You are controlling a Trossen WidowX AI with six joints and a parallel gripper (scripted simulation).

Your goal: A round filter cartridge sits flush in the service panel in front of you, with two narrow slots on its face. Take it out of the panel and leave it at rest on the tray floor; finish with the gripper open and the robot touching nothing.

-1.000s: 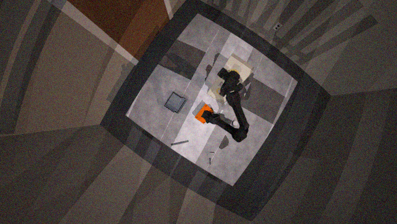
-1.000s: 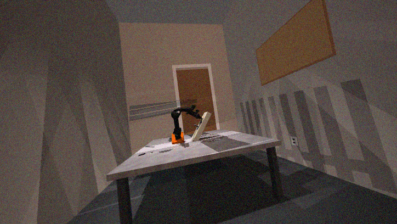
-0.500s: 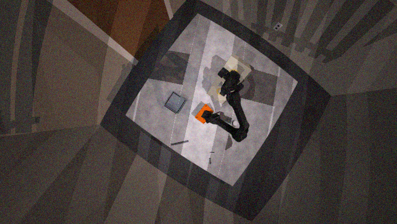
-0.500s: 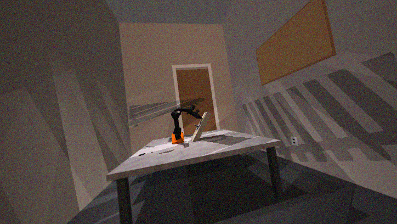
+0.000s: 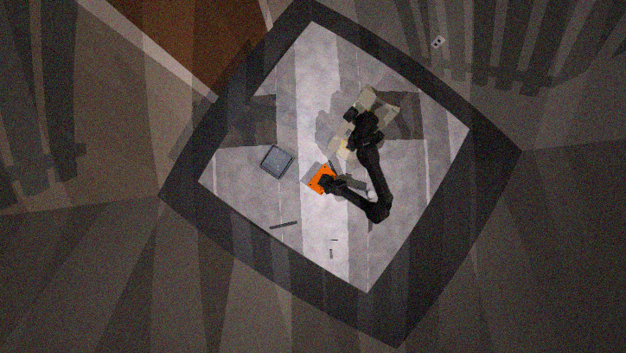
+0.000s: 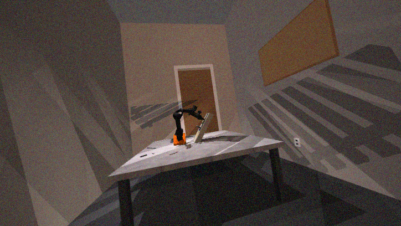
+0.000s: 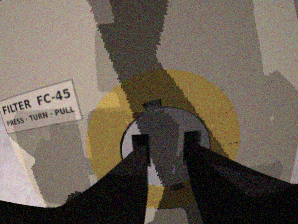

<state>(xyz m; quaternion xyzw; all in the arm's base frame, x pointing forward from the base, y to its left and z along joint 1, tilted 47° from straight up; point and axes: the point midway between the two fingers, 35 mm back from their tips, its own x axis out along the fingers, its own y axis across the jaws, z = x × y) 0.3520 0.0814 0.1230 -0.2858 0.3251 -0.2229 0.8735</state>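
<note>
Right now my gripper tip is 2 cm short of the round filter cartridge and 1 cm above it. The rest, counted from my gripper tip: grey square tray (38 cm behind, 32 cm to the left, 25 cm below); then service panel (3 cm behind, 8 cm below).
</note>
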